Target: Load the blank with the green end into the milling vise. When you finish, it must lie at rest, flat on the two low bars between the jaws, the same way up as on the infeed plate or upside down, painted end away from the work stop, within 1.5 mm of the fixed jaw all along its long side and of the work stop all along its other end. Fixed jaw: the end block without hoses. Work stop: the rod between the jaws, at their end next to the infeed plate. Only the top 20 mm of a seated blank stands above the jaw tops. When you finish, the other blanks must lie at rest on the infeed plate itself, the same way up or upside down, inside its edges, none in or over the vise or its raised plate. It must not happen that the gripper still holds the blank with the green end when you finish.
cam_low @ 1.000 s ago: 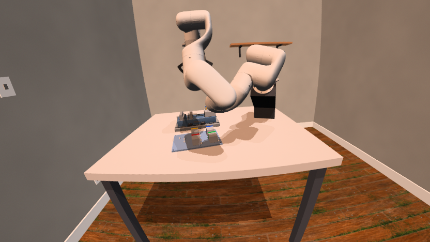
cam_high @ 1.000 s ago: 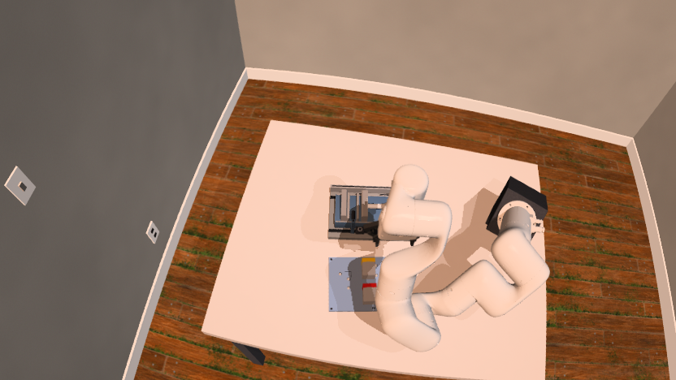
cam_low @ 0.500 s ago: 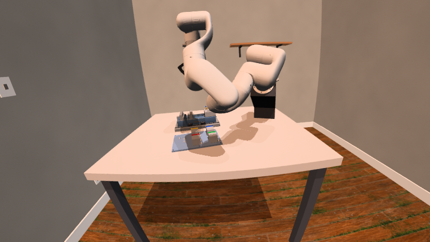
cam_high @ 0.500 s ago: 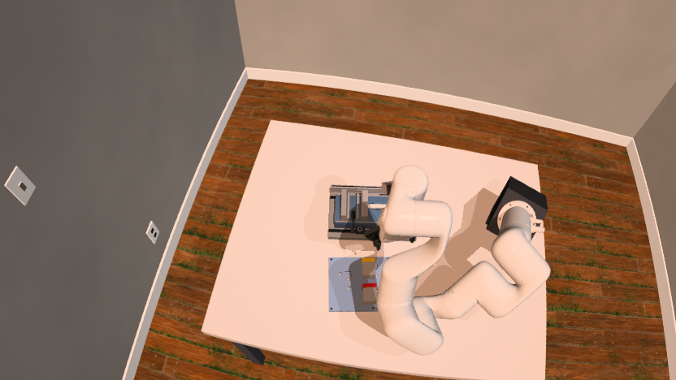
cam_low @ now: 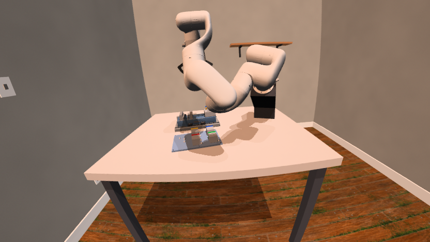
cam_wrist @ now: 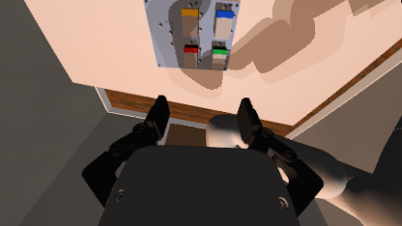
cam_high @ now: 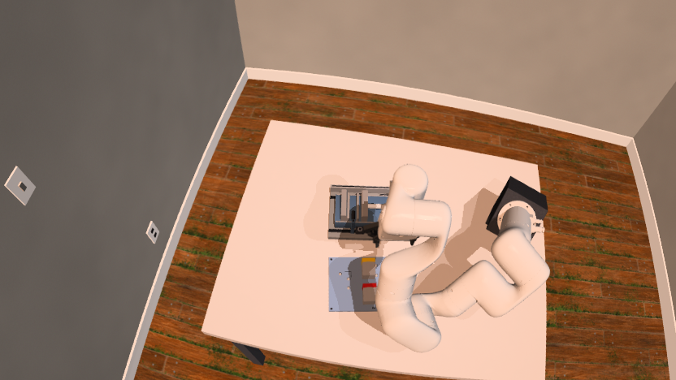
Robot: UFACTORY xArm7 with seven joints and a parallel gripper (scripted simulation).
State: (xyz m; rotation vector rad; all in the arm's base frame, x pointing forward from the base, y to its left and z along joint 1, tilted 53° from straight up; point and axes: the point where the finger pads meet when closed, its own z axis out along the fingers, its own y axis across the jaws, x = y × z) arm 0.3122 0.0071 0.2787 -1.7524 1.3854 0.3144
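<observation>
My gripper is now 60 mm past the green-ended blank, 30 mm to the right of it and 290 mm above it. Round my hand: blue-ended blank 30 mm behind, 60 mm to the right, 290 mm below; yellow-ended blank 60 mm ahead, 30 mm to the right, 290 mm below; red-ended blank 30 mm ahead, 60 mm to the left, 290 mm below.
</observation>
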